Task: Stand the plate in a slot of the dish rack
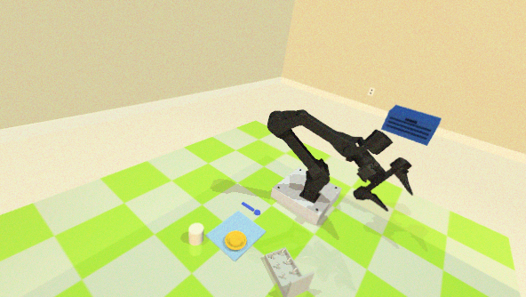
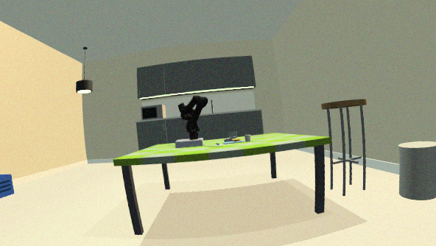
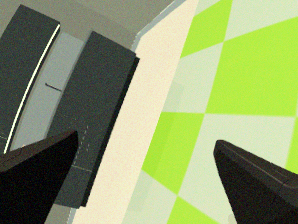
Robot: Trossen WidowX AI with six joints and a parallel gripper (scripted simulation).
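My gripper tip is 37 cm to the left of the yellow plate, 29 cm short of it and 19 cm above it. Also, from my gripper tip: blue spoon 41 cm to the right, 21 cm below, 13 cm ahead; light blue mat 39 cm to the right, 25 cm ahead, 21 cm below; grey dish rack 27 cm ahead, 20 cm to the right, 19 cm below.
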